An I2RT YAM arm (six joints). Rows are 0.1 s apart.
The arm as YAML. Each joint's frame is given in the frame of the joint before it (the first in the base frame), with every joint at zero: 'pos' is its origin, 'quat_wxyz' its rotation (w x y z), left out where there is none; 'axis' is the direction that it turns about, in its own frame. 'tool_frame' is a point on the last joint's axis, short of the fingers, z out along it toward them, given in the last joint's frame.
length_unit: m
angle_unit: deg
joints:
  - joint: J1
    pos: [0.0, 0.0, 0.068]
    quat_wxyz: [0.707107, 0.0, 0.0, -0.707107]
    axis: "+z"
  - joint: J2
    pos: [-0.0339, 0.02, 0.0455]
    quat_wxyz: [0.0, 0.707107, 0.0, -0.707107]
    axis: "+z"
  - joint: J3
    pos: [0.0, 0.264, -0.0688]
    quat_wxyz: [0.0, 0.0, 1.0, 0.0]
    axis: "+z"
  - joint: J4
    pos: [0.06, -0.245, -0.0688]
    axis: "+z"
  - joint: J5
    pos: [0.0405, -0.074, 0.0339]
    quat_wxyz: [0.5, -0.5, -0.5, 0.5]
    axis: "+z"
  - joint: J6
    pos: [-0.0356, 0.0, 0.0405]
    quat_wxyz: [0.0, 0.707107, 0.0, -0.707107]
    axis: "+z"
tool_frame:
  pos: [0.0, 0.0, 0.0]
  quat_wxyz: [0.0, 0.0, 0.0, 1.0]
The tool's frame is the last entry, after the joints.
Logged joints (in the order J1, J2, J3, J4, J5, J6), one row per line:
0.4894 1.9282 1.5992 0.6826 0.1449 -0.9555
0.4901 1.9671 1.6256 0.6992 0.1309 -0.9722
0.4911 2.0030 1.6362 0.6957 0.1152 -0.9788
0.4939 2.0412 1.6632 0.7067 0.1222 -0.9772
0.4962 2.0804 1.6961 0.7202 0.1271 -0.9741
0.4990 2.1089 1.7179 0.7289 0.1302 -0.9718
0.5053 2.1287 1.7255 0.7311 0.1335 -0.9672
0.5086 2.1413 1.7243 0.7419 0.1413 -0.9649
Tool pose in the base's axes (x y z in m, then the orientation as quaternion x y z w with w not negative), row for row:
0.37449 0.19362 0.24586 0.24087 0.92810 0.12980 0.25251
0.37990 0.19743 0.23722 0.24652 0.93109 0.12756 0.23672
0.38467 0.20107 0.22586 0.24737 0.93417 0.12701 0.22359
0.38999 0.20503 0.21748 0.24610 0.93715 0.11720 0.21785
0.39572 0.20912 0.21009 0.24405 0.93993 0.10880 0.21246
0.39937 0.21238 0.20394 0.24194 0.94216 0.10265 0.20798
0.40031 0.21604 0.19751 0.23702 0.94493 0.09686 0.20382
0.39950 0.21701 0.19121 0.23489 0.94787 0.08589 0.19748
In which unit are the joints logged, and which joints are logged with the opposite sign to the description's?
The joints are logged in radians. Opposite sign: J4, J6.
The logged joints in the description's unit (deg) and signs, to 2 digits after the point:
28.04 110.48 91.63 -39.11 8.30 54.75
28.08 112.71 93.14 -40.06 7.50 55.70
28.14 114.76 93.75 -39.86 6.60 56.08
28.30 116.95 95.29 -40.49 7.00 55.99
28.43 119.20 97.18 -41.26 7.28 55.81
28.59 120.83 98.43 -41.76 7.46 55.68
28.95 121.97 98.86 -41.89 7.65 55.42
29.14 122.69 98.80 -42.51 8.10 55.28

